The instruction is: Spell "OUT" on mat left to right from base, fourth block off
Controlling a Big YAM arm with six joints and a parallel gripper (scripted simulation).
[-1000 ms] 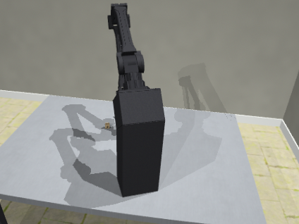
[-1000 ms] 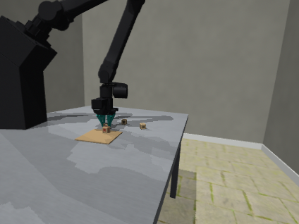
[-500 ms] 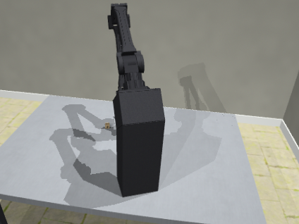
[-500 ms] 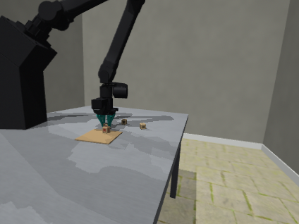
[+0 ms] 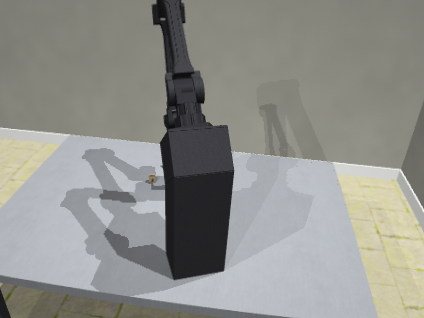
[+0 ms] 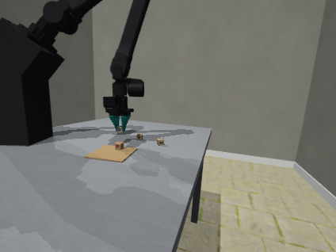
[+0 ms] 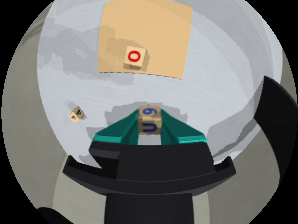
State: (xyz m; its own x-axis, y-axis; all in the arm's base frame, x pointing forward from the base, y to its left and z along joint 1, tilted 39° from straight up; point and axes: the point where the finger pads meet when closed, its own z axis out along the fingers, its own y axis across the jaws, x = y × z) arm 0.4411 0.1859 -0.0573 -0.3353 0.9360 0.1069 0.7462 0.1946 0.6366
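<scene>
Right now my hand is 50 mm short of the tan mat, 90 mm to the left of it and 60 mm above it.
</scene>
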